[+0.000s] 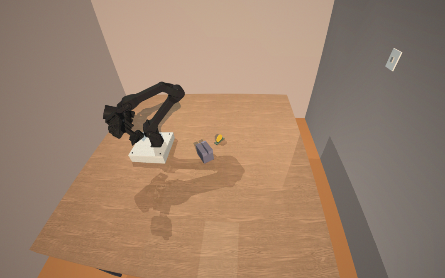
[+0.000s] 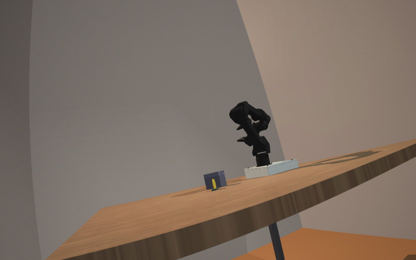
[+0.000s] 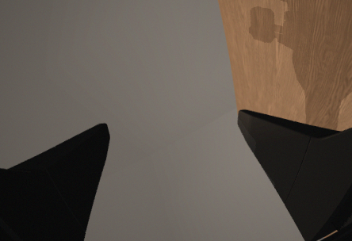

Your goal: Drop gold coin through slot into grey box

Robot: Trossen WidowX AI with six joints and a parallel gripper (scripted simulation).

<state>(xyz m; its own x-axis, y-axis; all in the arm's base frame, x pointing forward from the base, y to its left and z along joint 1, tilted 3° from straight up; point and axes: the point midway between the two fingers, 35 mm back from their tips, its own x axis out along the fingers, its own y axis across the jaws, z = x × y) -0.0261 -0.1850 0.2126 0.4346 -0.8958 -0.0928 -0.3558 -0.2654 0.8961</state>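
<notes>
The gold coin lies 360 mm ahead of my gripper tip, 280 mm to the left of it and 250 mm below it.
</notes>
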